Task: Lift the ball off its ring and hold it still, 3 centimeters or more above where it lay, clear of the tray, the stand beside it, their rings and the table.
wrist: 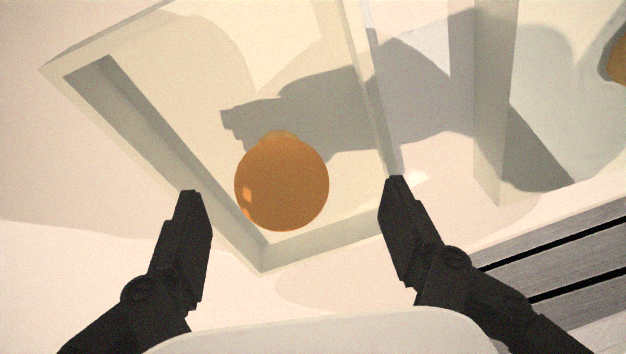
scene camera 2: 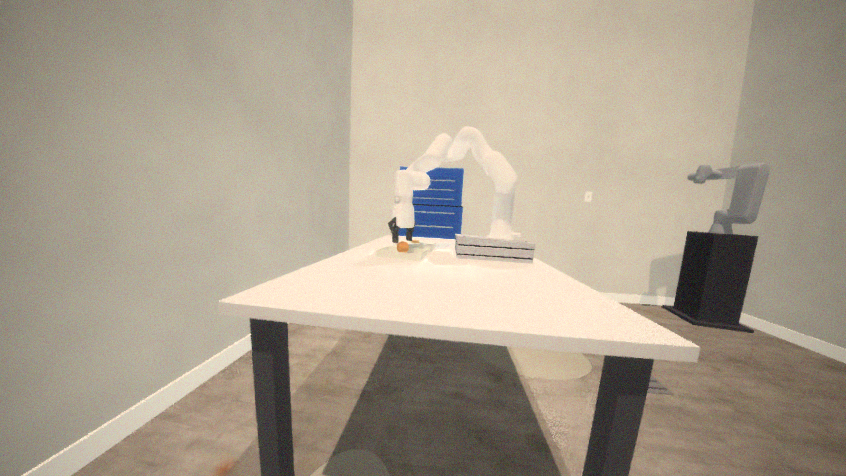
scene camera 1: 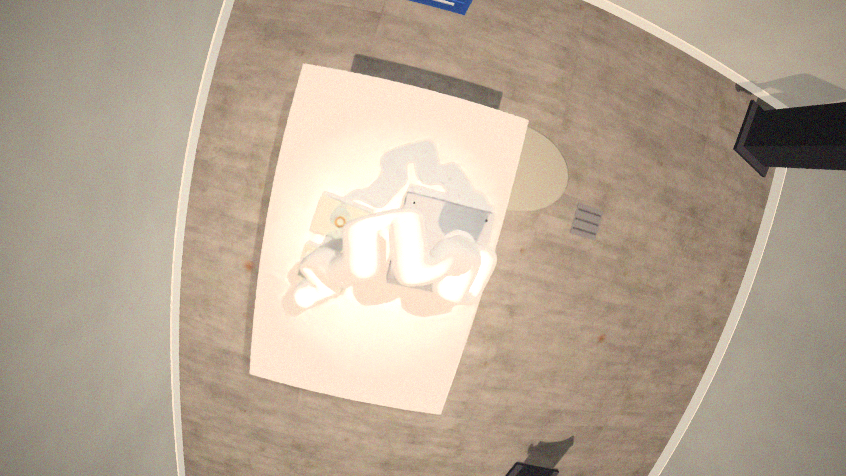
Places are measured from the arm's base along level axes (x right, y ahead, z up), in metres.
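Where they show: gripper, fingertip midpoint: [wrist: 296, 203] [scene camera 2: 402, 241]; arm's base at its link origin: [wrist: 612, 353] [scene camera 2: 499, 238].
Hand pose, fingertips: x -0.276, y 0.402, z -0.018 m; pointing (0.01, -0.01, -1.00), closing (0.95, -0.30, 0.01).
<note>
Each offset is from my fingertips to the top centre of the thing. "spot": to the spot under its first point. Level surfaces: height alone.
The orange ball @(dx -0.008, dy -0.006, dz +0.003 m) [scene camera 2: 402, 246] [wrist: 281, 184] rests in the pale walled tray @(spot: dx -0.005, dy -0.095, dz -0.041 m) [wrist: 325, 243], close to its near corner. A sliver of its ring @(spot: dx -0.002, dy +0.007, dz -0.053 m) [wrist: 281, 133] shows behind it. My gripper [scene camera 2: 401, 239] [wrist: 296, 203] is open and empty, pointing down above the ball. In the wrist view the ball appears between the two black fingers, a little nearer the left one, and beyond their tips. The right fingertip overlaps the end of a tray wall in that view. In scene camera 1 the arm hides the ball.
The pale stand [scene camera 1: 323, 211] [wrist: 491, 105] is beside the tray, with its orange ring @(spot: dx +0.180, dy +0.004, dz -0.027 m) [scene camera 1: 340, 222] [wrist: 618, 62] on top. A grey slotted block [scene camera 2: 494, 248] [wrist: 560, 262] under the arm's base is at the right. All stand on the white table @(dz -0.061 m) [scene camera 1: 354, 349] [scene camera 2: 449, 301].
</note>
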